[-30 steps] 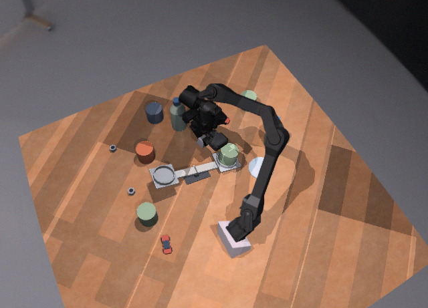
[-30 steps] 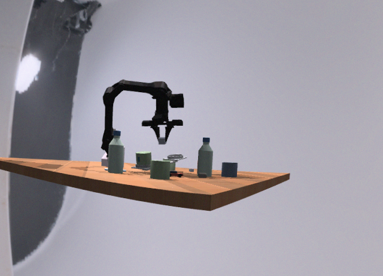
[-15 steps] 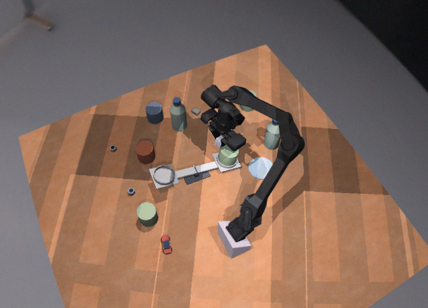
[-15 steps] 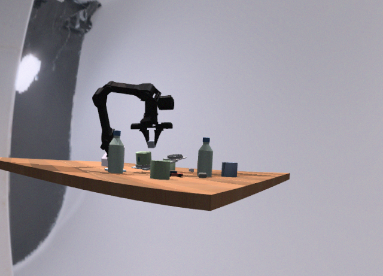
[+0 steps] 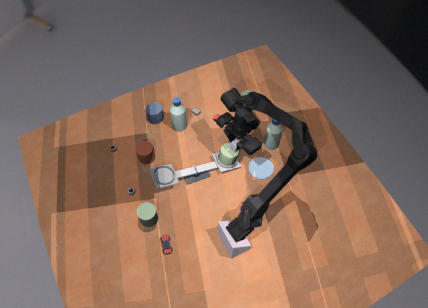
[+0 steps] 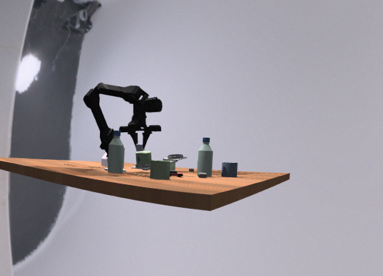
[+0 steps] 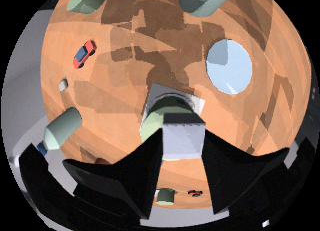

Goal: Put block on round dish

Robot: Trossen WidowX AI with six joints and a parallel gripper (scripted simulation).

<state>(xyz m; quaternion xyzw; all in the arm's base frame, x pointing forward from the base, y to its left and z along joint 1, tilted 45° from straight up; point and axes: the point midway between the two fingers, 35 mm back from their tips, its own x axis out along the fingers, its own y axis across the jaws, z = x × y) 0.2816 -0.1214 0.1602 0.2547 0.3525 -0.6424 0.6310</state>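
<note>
My gripper tip is now 90 mm past the pale blue round dish, 70 mm to the left of it and 100 mm above it. Also, from my gripper tip: orange-brown cylinder: 220 mm ahead, 270 mm to the left, 70 mm below; grey block: right at my gripper tip; blue cylinder: 390 mm ahead, 150 mm to the left, 70 mm below.
</note>
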